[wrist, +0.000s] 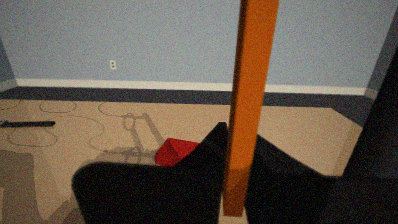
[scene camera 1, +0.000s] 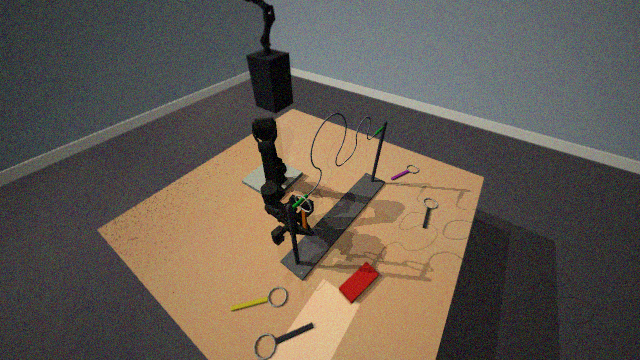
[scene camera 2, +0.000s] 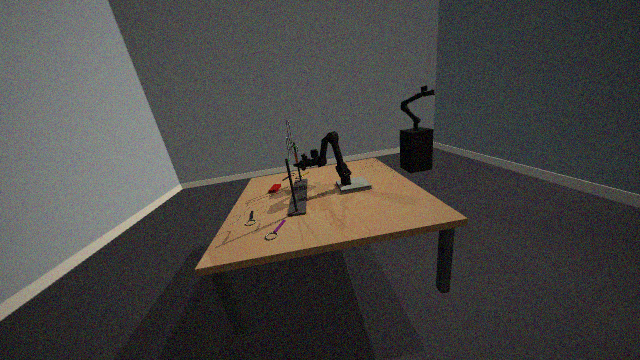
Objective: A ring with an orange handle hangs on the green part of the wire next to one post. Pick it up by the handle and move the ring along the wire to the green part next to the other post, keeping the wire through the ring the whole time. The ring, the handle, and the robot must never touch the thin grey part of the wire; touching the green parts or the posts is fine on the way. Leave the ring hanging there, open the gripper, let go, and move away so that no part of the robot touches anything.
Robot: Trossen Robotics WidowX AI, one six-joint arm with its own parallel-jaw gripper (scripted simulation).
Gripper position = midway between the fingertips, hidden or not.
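Note:
My gripper is visible at [scene camera 1: 312,234] and [wrist: 229,129]. A red block is visible at [scene camera 1: 363,277] and [wrist: 172,151].

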